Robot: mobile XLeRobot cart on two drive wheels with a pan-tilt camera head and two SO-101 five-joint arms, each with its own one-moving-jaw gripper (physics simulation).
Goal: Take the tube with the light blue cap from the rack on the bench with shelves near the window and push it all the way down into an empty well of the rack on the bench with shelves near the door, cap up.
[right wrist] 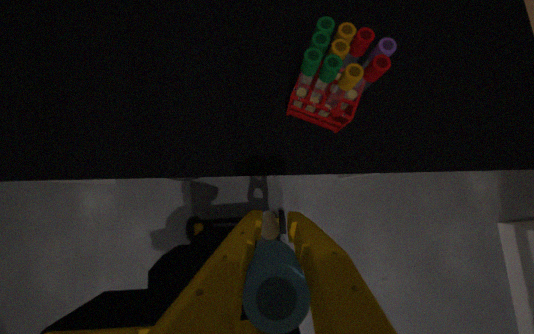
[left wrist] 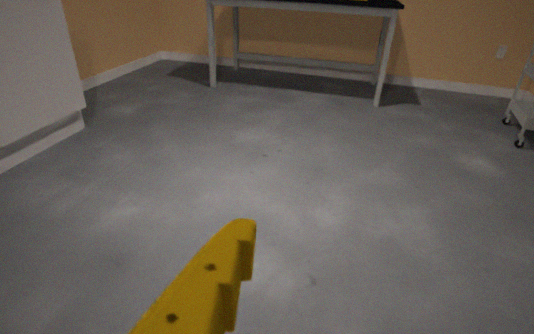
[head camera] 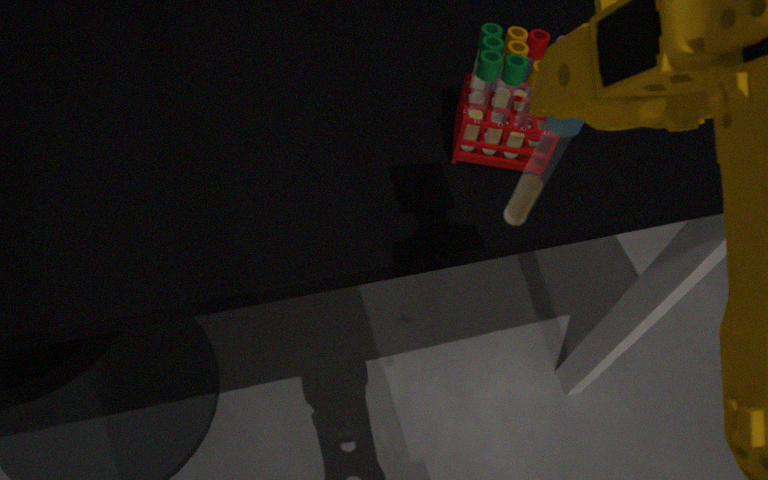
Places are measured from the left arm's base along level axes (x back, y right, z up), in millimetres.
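Pixels of known places: left hand at its tool point: (left wrist: 254, 242); right hand at its tool point: (right wrist: 261, 221) (head camera: 541, 107).
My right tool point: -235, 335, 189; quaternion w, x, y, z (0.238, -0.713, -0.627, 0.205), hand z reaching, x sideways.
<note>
Behind a point stands the place of what it marks, as x, y, z.
The tube with the light blue cap (head camera: 564, 125) @[-211, 332, 199] (right wrist: 276, 285) @[-221, 339, 211] is between the jaws of my right gripper (head camera: 555, 107) (right wrist: 275, 220) @[-235, 335, 189], which is shut on it. Its cap is up and its rounded end (head camera: 523, 198) @[-215, 331, 134] points down. In the head view the tube overlaps the right front corner of a red rack (head camera: 492, 164) @[-354, 413, -6] (right wrist: 311, 120) @[-353, 416, 0]; in the right wrist view the rack lies apart, farther up and right. The rack holds several tubes with green, yellow, red and purple caps; its wells are too dark to tell apart. My left gripper (left wrist: 245, 232) is fully open, with one notched jaw showing.
The rack stands on a black bench top (head camera: 226, 169) @[-415, 165, -13] (right wrist: 125, 100) @[-419, 98, -13], whose front edge crosses both views. A pale slanted bar (head camera: 640, 322) @[-282, 776, -415] is at the lower right of the head view. The left wrist view shows another bench (left wrist: 305, 6) @[2934, 413, -67], a white cabinet (left wrist: 35, 65) @[1576, 1597, -301] and a wheeled cart (left wrist: 522, 112) @[2604, -1147, -581].
</note>
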